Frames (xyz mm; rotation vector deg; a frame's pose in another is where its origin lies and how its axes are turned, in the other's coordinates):
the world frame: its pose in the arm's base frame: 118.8 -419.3 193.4 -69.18 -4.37 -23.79
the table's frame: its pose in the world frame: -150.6 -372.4 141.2 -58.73 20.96 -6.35
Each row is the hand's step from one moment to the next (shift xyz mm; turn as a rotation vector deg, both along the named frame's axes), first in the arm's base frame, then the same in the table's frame.
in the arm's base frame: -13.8 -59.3 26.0 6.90 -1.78 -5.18
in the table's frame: 33.1 15.9 -55.1 3.96 5.00 6.08
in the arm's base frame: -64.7 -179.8 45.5 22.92 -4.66 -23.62
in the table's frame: 70.4 75.2 -167.2 9.90 20.92 23.86
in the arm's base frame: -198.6 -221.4 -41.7 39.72 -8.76 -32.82
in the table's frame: -39.2 173.4 -242.1 20.78 30.24 37.22
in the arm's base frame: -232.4 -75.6 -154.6 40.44 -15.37 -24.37
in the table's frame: -189.7 175.1 -130.3 28.34 27.54 30.07
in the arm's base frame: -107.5 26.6 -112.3 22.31 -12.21 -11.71
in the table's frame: -138.1 75.9 -6.5 18.39 16.09 13.67
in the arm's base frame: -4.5 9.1 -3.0 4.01 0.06 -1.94
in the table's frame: -9.5 -3.0 3.5 2.12 1.39 3.66
